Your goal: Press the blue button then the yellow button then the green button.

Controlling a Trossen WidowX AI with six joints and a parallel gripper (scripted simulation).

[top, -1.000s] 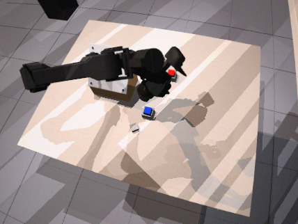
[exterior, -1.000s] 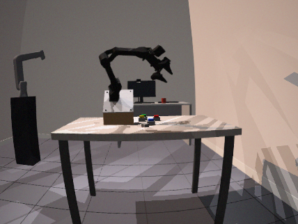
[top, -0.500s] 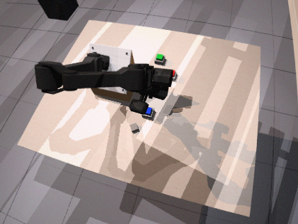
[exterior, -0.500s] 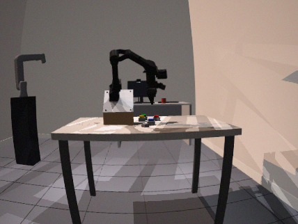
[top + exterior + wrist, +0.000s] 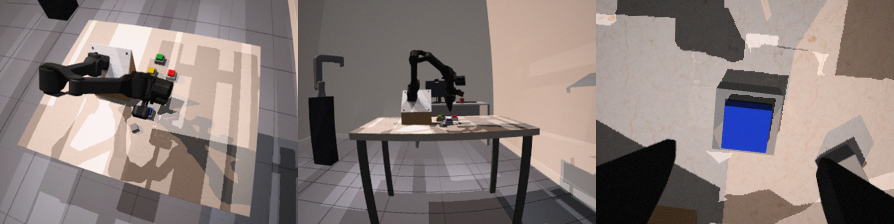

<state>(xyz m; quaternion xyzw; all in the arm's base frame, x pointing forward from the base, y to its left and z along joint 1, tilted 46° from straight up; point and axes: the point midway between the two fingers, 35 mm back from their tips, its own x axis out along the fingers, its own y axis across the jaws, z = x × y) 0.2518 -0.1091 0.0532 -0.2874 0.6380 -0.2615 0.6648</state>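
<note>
My gripper tip is 6 cm above the blue button and 1 cm past it. From my gripper tip the other things lie so: red button: 24 cm to the left, 6 cm below, 4 cm ahead; yellow button: 22 cm to the left, 6 cm below, 6 cm behind; green button: 32 cm to the left, 6 cm below, 5 cm behind.
</note>
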